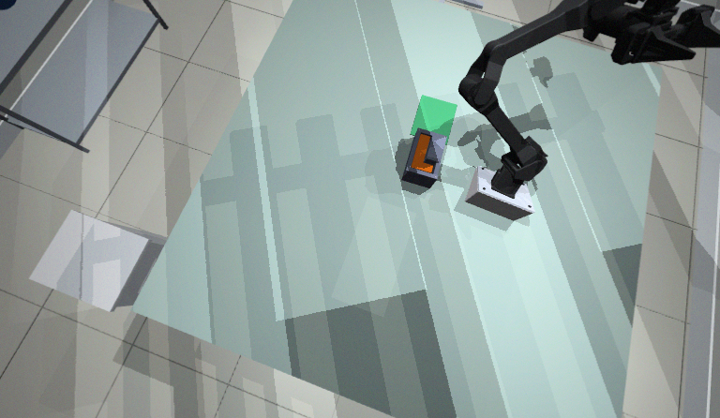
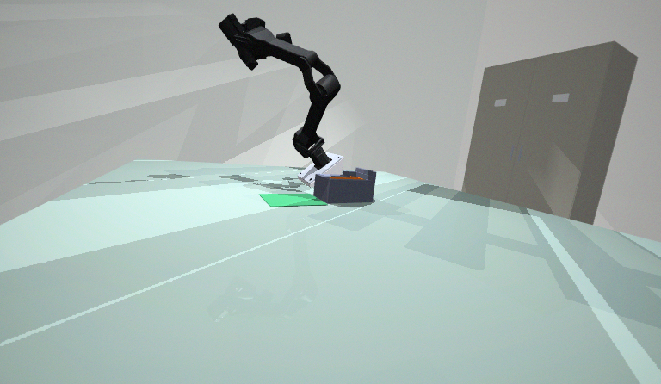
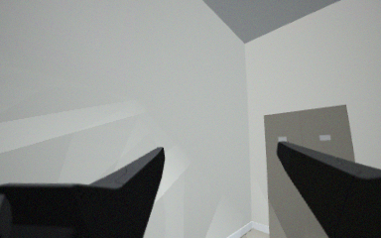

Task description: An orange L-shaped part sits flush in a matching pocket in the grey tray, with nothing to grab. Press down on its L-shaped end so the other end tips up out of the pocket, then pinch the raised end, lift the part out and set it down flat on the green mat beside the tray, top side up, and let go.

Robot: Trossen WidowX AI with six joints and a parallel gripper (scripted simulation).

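Now: gripper tip 340 mm short of the orange L-shaped part, 190 mm to the right of it and 450 mm above it. Also, from my gripper tip: green mat 360 mm ahead, 30 mm to the left, 510 mm below.
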